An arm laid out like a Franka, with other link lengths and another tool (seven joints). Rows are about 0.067 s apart.
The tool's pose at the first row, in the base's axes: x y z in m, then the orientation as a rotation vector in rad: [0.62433 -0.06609 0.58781 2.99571 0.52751 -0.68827]
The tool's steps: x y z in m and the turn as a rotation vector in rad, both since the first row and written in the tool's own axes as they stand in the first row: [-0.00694 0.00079 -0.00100 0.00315 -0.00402 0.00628]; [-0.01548 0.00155 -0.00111 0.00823 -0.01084 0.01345]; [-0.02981 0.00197 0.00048 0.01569 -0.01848 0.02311]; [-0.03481 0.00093 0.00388 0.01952 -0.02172 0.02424]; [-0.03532 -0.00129 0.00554 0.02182 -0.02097 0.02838]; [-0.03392 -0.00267 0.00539 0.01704 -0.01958 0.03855]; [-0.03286 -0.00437 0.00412 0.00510 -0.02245 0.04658]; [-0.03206 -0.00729 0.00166 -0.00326 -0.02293 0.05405]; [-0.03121 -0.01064 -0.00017 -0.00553 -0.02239 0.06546]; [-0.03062 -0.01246 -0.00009 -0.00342 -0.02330 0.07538]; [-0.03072 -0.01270 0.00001 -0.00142 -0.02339 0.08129]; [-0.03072 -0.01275 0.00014 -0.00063 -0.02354 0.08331]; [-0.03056 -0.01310 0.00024 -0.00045 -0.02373 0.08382]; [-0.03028 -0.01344 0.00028 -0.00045 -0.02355 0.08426]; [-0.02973 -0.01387 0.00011 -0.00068 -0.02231 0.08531]
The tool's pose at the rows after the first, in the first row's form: [0.61914 -0.06896 0.59164 2.99692 0.51710 -0.69521]; [0.61222 -0.07239 0.59535 2.99847 0.50481 -0.70710]; [0.59958 -0.07753 0.60003 3.00178 0.48815 -0.72113]; [0.59358 -0.07848 0.59915 3.00365 0.48549 -0.72762]; [0.59172 -0.07671 0.59799 3.00629 0.47869 -0.72733]; [0.59251 -0.07494 0.59760 3.00294 0.46408 -0.72225]; [0.59338 -0.07288 0.59838 2.99072 0.45410 -0.72010]; [0.59412 -0.06963 0.60041 2.98297 0.44440 -0.71623]; [0.59451 -0.06603 0.60188 2.98131 0.42750 -0.71348]; [0.59437 -0.06413 0.60165 2.98282 0.41189 -0.71502]; [0.59416 -0.06395 0.60161 2.98459 0.40245 -0.71563]; [0.59409 -0.06391 0.60150 2.98523 0.39919 -0.71606]; [0.59407 -0.06354 0.60136 2.98529 0.39836 -0.71637]; [0.59418 -0.06313 0.60122 2.98538 0.39770 -0.71608]; [0.59457 -0.06254 0.60116 2.98580 0.39620 -0.71409]
